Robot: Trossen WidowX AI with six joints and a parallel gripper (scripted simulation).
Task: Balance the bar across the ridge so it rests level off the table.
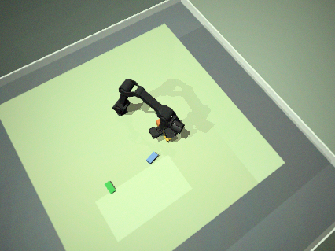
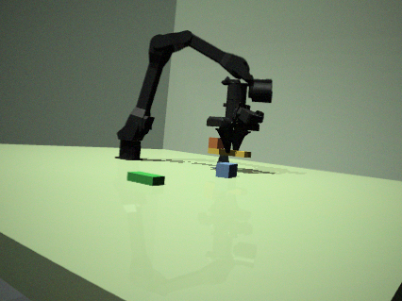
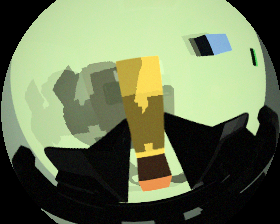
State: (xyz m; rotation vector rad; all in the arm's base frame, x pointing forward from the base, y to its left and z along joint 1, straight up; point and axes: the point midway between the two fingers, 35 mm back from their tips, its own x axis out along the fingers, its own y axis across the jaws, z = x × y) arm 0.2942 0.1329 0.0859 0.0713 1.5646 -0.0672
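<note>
Now: gripper tip 40 mm past the bar and 10 mm below it. The rest, counted from my gripper tip: blue block (140 mm to the right, 80 mm ahead, 40 mm below); then flat green block (430 mm to the right, 90 mm ahead, 40 mm below).
</note>
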